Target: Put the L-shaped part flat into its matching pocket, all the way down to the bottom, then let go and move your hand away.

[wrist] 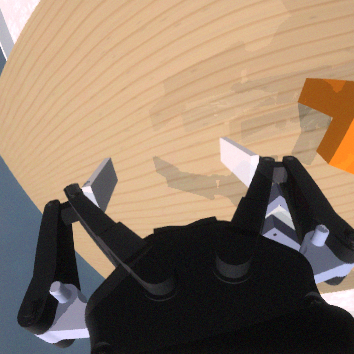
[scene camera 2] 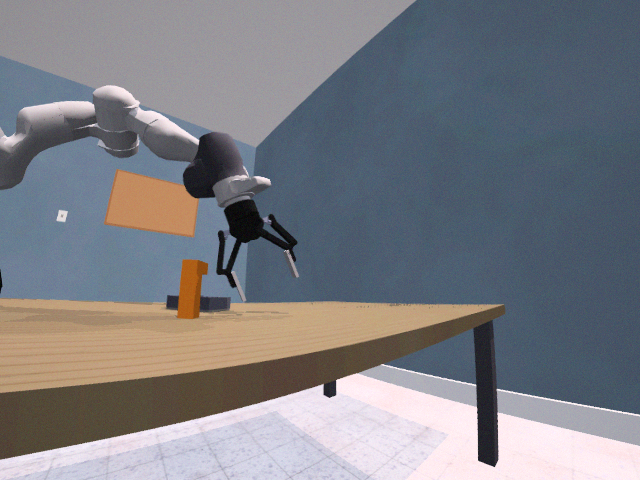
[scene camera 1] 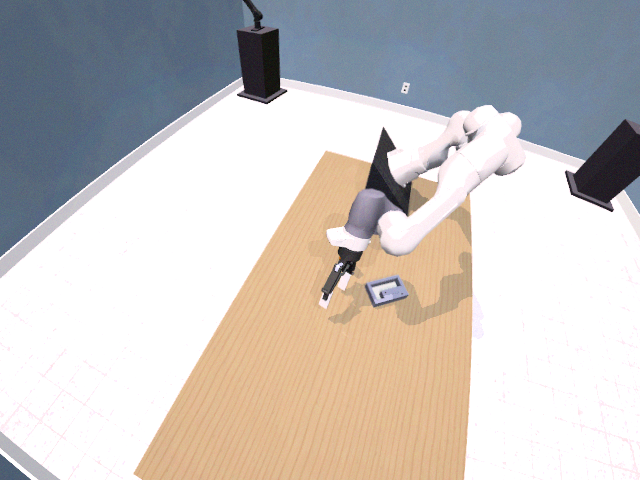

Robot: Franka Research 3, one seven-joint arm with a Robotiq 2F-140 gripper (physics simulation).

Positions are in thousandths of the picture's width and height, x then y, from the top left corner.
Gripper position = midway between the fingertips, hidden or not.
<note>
The gripper (scene camera 2: 424, 601) is open, with nothing in its grasp. Also in view: an orange L-shaped part (scene camera 2: 301, 564). Further things: a grey pocket block (scene camera 1: 605, 605).
The orange L-shaped part shows as well in the wrist view (wrist: 911, 267). The gripper also shows in the wrist view (wrist: 473, 448) and in scene camera 1 (scene camera 1: 520, 618). The grey pocket block is seen too in the wrist view (wrist: 784, 637).
</note>
